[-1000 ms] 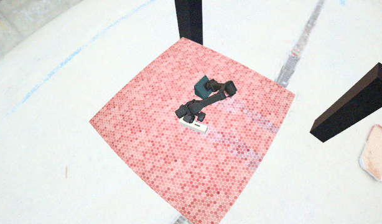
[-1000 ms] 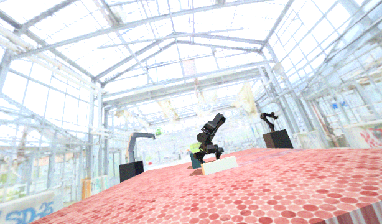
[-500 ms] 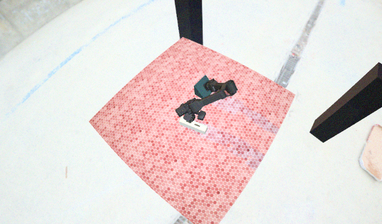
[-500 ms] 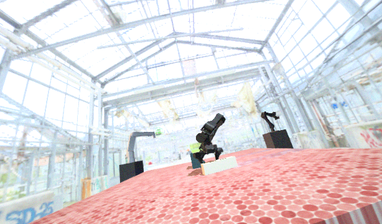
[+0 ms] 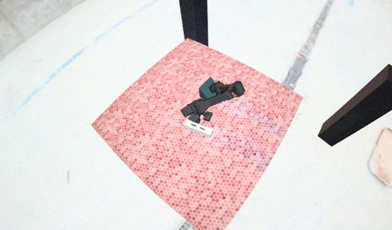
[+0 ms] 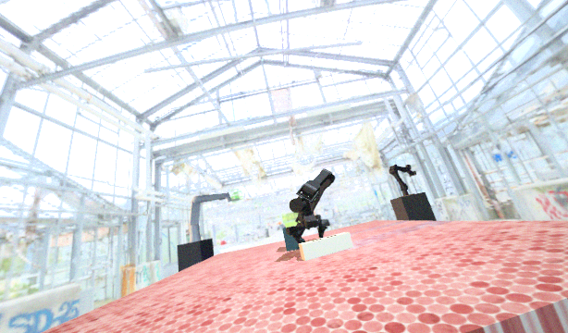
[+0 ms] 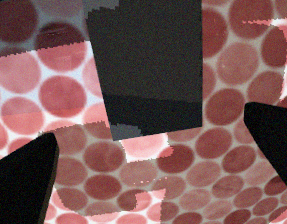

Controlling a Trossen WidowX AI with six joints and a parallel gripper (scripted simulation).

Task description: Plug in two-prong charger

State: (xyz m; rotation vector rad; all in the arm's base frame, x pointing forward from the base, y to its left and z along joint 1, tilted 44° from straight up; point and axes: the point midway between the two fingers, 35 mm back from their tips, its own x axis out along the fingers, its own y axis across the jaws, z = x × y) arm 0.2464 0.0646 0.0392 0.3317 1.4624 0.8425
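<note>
Right now my gripper tip is 50 mm short of the black two-prong charger, 20 mm to the right of it and 10 mm below it.
</note>
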